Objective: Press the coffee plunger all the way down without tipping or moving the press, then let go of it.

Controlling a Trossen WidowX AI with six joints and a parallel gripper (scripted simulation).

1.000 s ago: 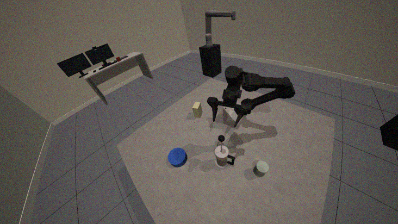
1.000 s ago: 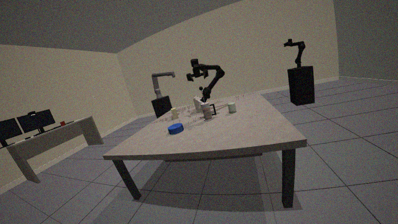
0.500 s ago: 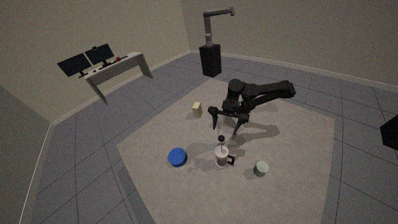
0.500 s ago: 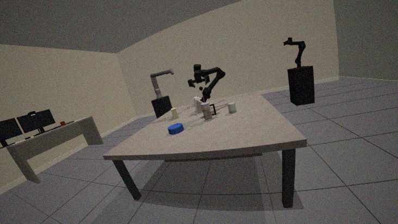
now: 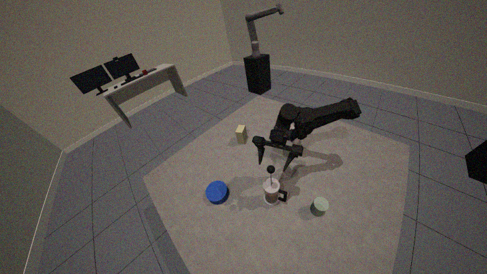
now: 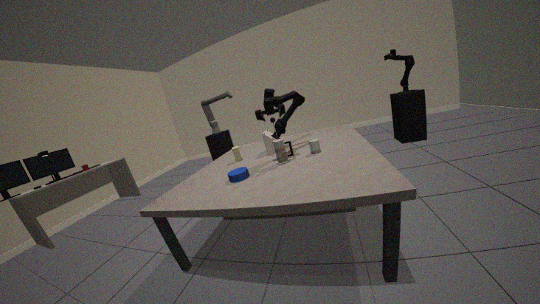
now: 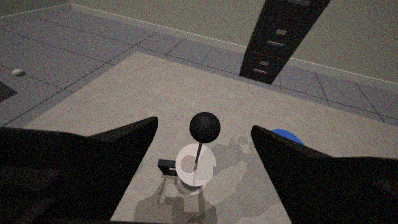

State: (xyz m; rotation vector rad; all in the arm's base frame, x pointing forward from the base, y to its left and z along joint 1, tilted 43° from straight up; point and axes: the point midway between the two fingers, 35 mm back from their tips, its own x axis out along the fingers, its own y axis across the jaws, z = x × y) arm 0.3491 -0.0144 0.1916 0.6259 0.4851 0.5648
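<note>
Now: the coffee press 20 mm to the left of my gripper tip and 140 mm below it.
</note>
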